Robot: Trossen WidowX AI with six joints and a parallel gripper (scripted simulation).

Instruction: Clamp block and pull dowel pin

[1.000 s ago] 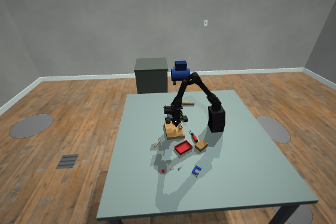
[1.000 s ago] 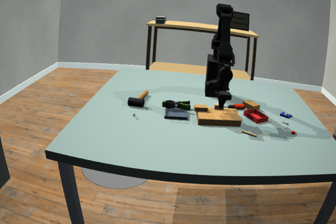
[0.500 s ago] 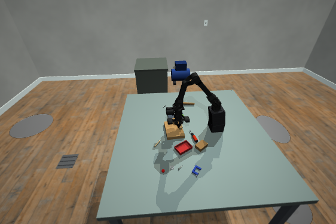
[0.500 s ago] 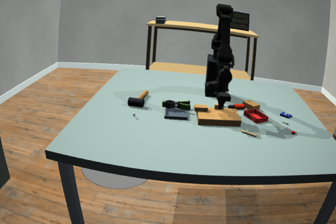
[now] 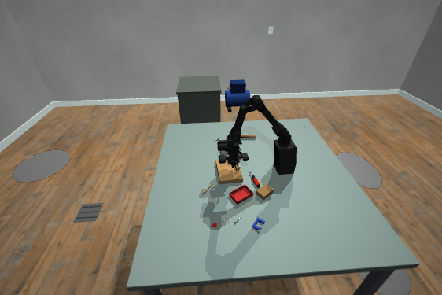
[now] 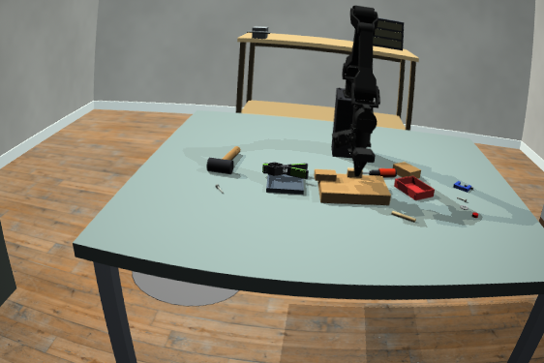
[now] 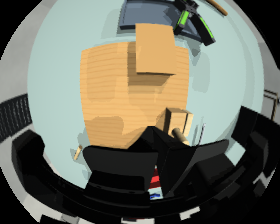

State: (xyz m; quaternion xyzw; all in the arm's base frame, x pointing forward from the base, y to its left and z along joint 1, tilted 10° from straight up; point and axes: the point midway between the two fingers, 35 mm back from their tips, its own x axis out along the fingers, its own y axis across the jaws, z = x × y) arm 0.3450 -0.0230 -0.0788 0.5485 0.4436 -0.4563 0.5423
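Now: hand 3 cm past the dowel pin and 3 cm above it. Round my hand: red tray: 20 cm to the left, 7 cm below, 1 cm behind; wooden board: 7 cm below, 3 cm ahead, 1 cm to the right; dark tray: 20 cm to the right, 7 cm below, 3 cm behind.
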